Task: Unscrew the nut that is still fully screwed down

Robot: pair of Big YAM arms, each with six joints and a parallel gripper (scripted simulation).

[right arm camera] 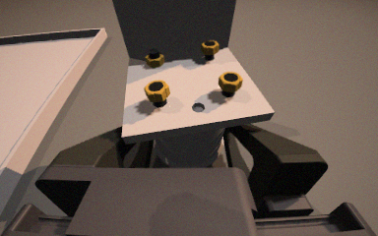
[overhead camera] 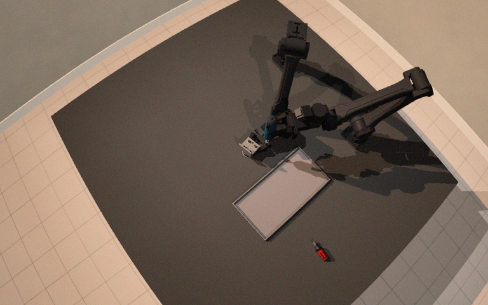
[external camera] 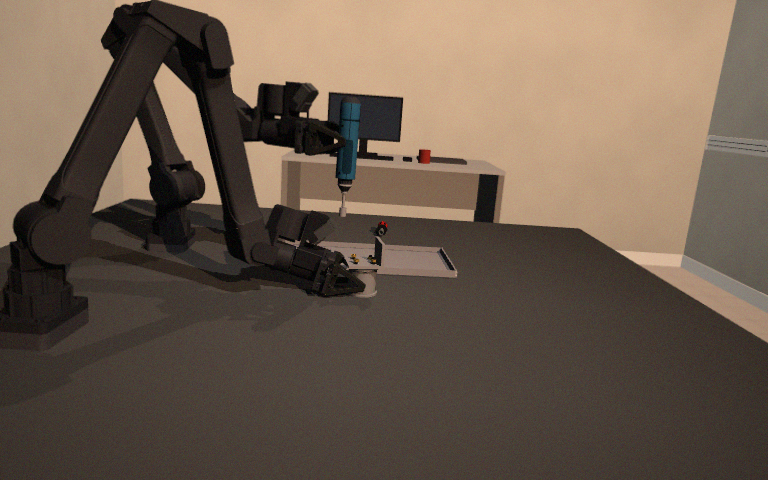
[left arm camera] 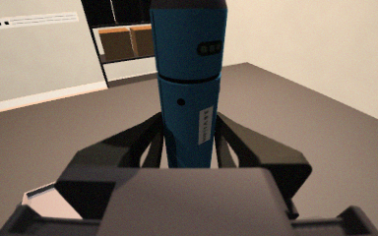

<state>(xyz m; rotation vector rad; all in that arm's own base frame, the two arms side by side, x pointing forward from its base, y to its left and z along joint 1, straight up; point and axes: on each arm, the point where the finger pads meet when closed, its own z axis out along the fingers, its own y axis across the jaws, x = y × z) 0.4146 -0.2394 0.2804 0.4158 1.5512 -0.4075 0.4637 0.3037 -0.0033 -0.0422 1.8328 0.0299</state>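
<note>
My right gripper is now 1 cm below the joint module. Also, from my right hand: nut (2 cm ahead, 2 cm to the left, 5 cm above); then grey bracket (5 cm above); then tip (5 cm behind, 5 cm to the left, 14 cm above).
</note>
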